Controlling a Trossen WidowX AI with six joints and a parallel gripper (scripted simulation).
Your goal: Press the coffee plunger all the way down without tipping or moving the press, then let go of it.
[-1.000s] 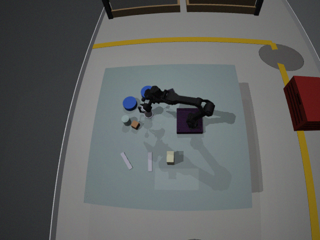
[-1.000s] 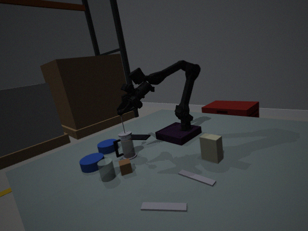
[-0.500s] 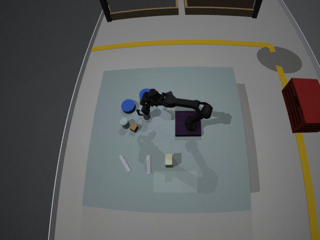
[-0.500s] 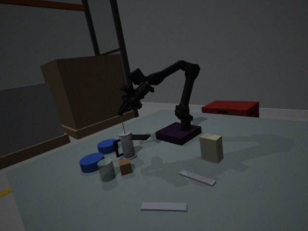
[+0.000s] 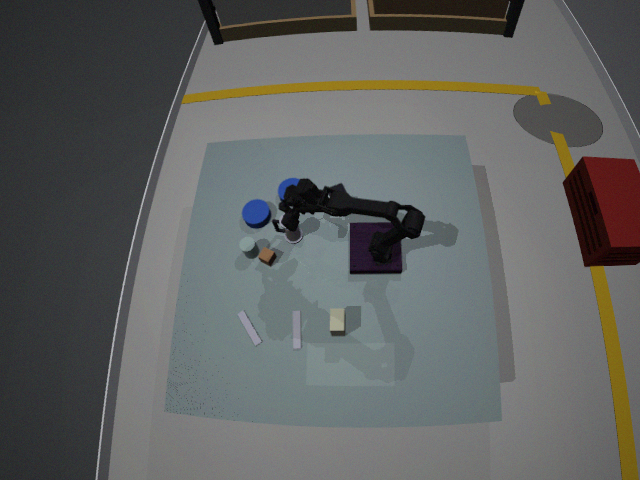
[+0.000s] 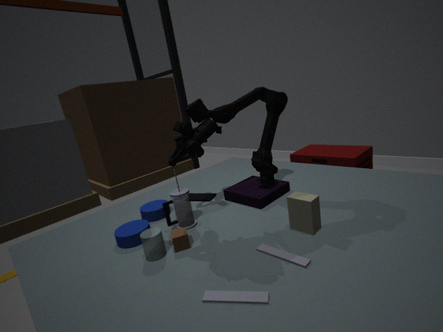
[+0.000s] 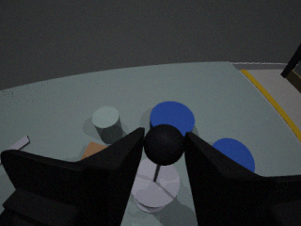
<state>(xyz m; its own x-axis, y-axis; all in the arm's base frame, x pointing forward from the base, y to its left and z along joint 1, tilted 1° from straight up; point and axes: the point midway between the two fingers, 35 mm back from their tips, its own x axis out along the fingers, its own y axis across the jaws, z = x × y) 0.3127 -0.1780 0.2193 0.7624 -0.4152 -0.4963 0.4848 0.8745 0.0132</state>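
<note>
Right now the coffee press is 10 mm ahead of my gripper tip and 130 mm below it. From my gripper tip the other things lie so: brown cube 110 mm ahead, 90 mm to the left, 230 mm below.
</note>
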